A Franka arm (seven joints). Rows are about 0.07 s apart.
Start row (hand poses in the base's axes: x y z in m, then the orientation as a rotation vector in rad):
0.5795 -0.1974 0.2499 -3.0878 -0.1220 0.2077
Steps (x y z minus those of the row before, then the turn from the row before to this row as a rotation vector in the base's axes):
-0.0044 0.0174 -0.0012 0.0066 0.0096 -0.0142
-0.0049 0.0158 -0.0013 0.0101 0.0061 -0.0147
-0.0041 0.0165 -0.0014 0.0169 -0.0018 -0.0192
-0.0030 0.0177 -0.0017 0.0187 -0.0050 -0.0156
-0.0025 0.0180 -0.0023 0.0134 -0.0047 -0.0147
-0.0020 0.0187 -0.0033 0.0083 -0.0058 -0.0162
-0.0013 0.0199 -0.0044 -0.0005 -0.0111 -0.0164
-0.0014 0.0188 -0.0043 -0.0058 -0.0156 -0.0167
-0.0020 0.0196 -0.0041 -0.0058 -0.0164 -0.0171
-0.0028 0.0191 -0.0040 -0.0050 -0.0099 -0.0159
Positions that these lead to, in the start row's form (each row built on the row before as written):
0.5751 -0.1800 0.2487 -3.0797 -0.1002 0.2211
0.5702 -0.1642 0.2474 -3.0684 -0.0782 0.2286
0.5661 -0.1477 0.2460 -3.0511 -0.0505 0.2230
0.5631 -0.1300 0.2443 -3.0324 -0.0289 0.2126
0.5606 -0.1120 0.2420 -3.0188 -0.0084 0.2032
0.5586 -0.0933 0.2387 -3.0101 0.0147 0.1924
0.5573 -0.0734 0.2343 -3.0104 0.0384 0.1741
0.5559 -0.0546 0.2300 -3.0160 0.0626 0.1491
0.5539 -0.0350 0.2259 -3.0212 0.0874 0.1228
0.5511 -0.0159 0.2219 -3.0251 0.1110 0.1063

